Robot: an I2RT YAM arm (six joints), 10 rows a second.
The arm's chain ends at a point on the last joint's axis. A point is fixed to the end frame.
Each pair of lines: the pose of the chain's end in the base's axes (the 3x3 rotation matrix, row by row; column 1 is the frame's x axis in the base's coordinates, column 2 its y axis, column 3 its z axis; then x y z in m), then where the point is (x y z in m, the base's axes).
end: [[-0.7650 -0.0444 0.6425], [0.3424 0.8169 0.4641], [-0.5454 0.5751 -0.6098]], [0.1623 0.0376 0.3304]
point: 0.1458 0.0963 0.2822
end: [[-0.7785 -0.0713 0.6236], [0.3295 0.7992 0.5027], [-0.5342 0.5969 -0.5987]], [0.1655 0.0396 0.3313]
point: 0.1468 0.0989 0.2848
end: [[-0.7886 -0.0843 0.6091], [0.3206 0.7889 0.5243], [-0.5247 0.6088 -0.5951]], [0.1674 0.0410 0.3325]
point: 0.1471 0.1006 0.2870
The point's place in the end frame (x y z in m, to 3 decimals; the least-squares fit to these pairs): 0.059 0.021 0.046
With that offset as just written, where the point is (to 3 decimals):
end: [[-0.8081 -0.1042 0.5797], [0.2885 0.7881 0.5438], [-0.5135 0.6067 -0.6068]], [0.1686 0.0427 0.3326]
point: 0.145 0.101 0.287
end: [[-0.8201 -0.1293 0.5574], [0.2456 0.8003 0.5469], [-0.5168 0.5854 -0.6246]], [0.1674 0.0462 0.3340]
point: 0.142 0.103 0.287
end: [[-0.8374 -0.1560 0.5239], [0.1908 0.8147 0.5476], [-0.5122 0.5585 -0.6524]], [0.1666 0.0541 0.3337]
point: 0.138 0.108 0.285
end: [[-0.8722 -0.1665 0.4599], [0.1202 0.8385 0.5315], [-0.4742 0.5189 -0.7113]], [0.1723 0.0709 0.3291]
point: 0.138 0.120 0.279
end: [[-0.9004 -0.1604 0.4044], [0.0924 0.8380 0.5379], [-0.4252 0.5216 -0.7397]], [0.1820 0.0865 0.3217]
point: 0.144 0.134 0.274
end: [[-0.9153 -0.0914 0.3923], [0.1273 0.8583 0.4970], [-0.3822 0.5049 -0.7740]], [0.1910 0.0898 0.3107]
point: 0.153 0.138 0.263
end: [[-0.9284 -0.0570 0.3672], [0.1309 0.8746 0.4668], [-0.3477 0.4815 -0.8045]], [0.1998 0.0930 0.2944]
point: 0.161 0.141 0.247
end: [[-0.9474 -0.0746 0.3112], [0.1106 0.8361 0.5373], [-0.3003 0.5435 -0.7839]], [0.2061 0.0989 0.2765]
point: 0.163 0.148 0.234
